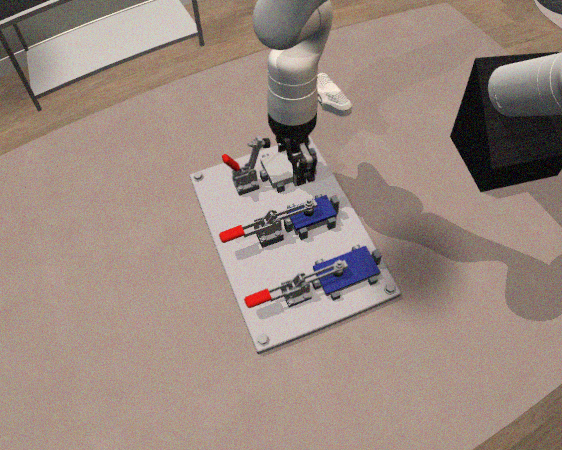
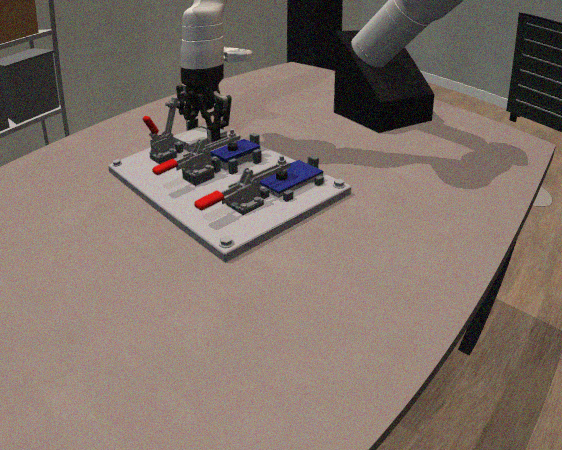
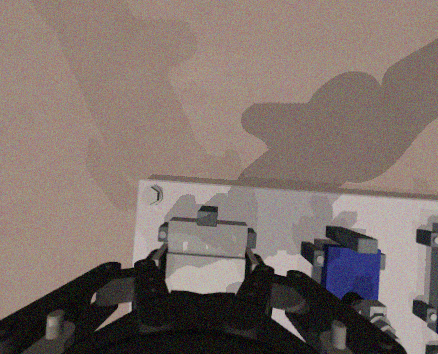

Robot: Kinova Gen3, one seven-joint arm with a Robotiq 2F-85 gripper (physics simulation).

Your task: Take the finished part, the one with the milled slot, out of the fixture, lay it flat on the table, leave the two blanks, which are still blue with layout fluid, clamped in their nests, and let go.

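Places are measured from the arm's base along level axes (x left, y up, z ahead), in centimetres.
Pixels of known places: gripper, fingertip midpoint: (image 1: 291,169) (image 3: 206,256); arm's base at its link origin: (image 1: 509,90) (image 2: 369,51).
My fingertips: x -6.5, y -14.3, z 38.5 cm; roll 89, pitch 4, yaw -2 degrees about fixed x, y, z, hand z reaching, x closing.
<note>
Ahead of a thing's pixels: the offset from my fingertips to its top centre. "*": to the spot under its first point. Level surfaces: height alone.
The finished part {dx +0.1, dy +2.0, dz +0.7 cm} (image 1: 277,167) (image 2: 192,136) (image 3: 207,242), pale grey with a dark line across its top, lies flat between the stops of the end nest on the fixture plate (image 1: 285,326) (image 2: 270,220) (image 3: 400,210). My gripper (image 1: 296,165) (image 2: 202,131) (image 3: 206,256) points down over it, shut on its two long sides. The slot's full shape is hard to make out. The clamp beside it stands open, its red handle {* dx +1.2, dy +7.8, dz +10.5 cm} (image 1: 231,162) (image 2: 150,125) raised. The middle blue blank {dx +11.0, dy +2.5, dz +0.6 cm} (image 1: 326,210) (image 2: 245,147) (image 3: 352,270) and the end blue blank {dx +22.0, dy +1.5, dz -0.9 cm} (image 1: 359,269) (image 2: 302,171) sit under closed clamps.
Two lowered red handles {* dx +11.8, dy +4.6, dz +13.8 cm} (image 1: 231,233) {dx +22.5, dy +5.1, dz +10.7 cm} (image 1: 258,298) (image 2: 165,166) (image 2: 209,200) point away from the blanks. A black robot base (image 1: 520,155) (image 2: 382,107) stands on the table {dy -1.6 cm} (image 1: 125,350) (image 2: 250,340) (image 3: 50,200). A metal shelf unit (image 1: 201,30) (image 2: 59,75) stands beyond the table.
</note>
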